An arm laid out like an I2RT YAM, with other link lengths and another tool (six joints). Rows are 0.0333 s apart.
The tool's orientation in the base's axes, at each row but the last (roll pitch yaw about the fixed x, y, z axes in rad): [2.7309, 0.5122, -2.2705]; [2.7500, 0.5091, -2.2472]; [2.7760, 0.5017, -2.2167]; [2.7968, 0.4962, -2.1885]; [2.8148, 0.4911, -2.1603]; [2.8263, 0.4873, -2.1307]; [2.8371, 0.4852, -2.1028]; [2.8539, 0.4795, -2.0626]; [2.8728, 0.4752, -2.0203]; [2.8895, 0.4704, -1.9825]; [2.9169, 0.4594, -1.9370]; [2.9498, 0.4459, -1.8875]
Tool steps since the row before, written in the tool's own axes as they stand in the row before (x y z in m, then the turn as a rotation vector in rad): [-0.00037, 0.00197, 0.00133, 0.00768, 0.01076, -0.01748]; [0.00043, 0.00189, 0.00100, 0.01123, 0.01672, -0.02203]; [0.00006, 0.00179, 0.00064, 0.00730, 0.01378, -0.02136]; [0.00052, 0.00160, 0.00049, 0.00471, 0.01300, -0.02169]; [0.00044, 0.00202, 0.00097, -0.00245, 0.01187, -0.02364]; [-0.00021, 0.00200, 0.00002, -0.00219, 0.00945, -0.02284]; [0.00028, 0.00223, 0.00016, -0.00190, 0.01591, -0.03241]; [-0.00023, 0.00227, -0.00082, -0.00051, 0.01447, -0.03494]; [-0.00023, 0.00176, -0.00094, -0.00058, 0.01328, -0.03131]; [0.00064, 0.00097, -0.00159, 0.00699, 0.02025, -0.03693]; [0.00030, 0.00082, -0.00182, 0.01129, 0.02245, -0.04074]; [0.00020, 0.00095, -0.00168, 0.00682, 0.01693, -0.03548]
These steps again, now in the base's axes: [-0.00144, 0.00191, -0.00020, -0.01293, -0.01088, 0.01395]; [-0.00183, 0.00112, -0.00039, -0.01979, -0.01340, 0.01788]; [-0.00156, 0.00109, 0.00001, -0.01523, -0.01151, 0.01830]; [-0.00165, 0.00056, -0.00018, -0.01324, -0.01016, 0.01957]; [-0.00199, 0.00102, -0.00045, -0.00870, -0.00644, 0.02426]; [-0.00167, 0.00093, 0.00063, -0.00671, -0.00713, 0.02280]; [-0.00212, 0.00068, 0.00033, -0.01230, -0.01013, 0.03246]; [-0.00193, 0.00052, 0.00138, -0.01147, -0.01302, 0.03360]; [-0.00149, 0.00025, 0.00133, -0.01052, -0.01148, 0.03024]; [-0.00105, -0.00105, 0.00130, -0.01943, -0.01850, 0.03321]; [-0.00077, -0.00092, 0.00162, -0.02268, -0.02338, 0.03508]; [-0.00088, -0.00073, 0.00157, -0.01639, -0.01837, 0.03139]
